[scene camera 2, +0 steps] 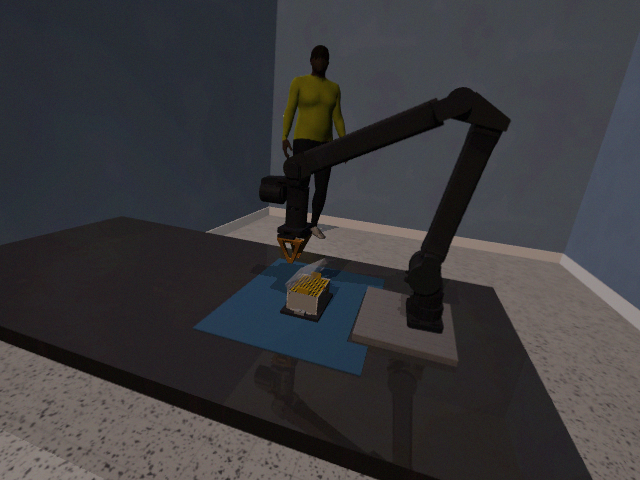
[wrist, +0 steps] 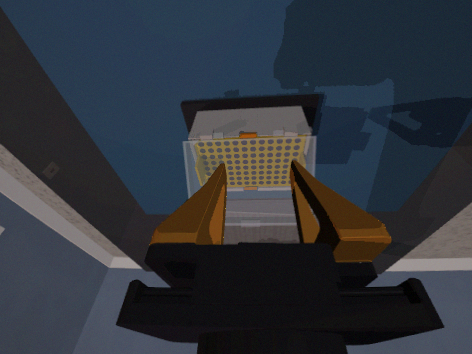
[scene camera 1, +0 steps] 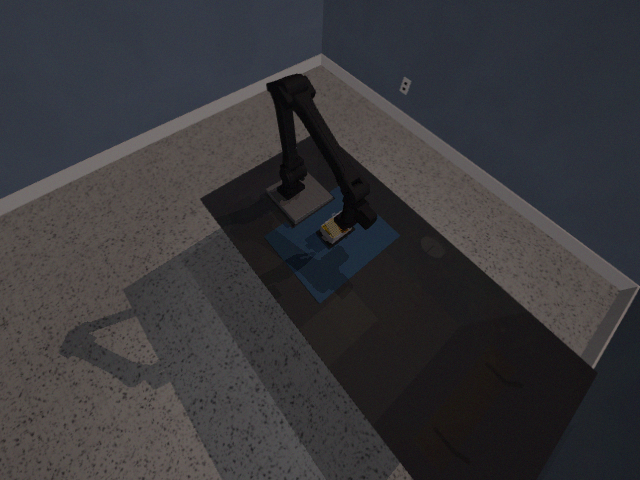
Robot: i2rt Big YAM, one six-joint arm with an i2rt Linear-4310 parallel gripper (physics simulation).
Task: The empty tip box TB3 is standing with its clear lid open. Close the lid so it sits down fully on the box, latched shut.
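The white tip box TB3 (scene camera 1: 333,235) (scene camera 2: 302,303) (wrist: 250,120) stands upright on a dark base on the blue mat (scene camera 1: 374,240) (scene camera 2: 237,325) (wrist: 125,65). Its yellow perforated rack (scene camera 1: 331,227) (scene camera 2: 311,285) (wrist: 252,161) is visible on top. The clear lid (scene camera 2: 305,272) (wrist: 189,167) is partly open: it slopes over the rack, low at the hinge side and raised toward the arm's base side. My gripper (scene camera 2: 291,261) (wrist: 257,168) is open about halfway, with nothing between its orange fingers. It hangs above the lid's hinge side, pointing down. In scene camera 1, the wrist hides the fingertips and part of the box.
The arm's base plate (scene camera 1: 310,202) (scene camera 2: 385,315) stands beside the mat, on the side of the lid's raised edge. The dark table (scene camera 1: 413,299) (scene camera 2: 129,289) extends away on the hinge side. A person in a yellow top (scene camera 2: 312,111) stands behind the table.
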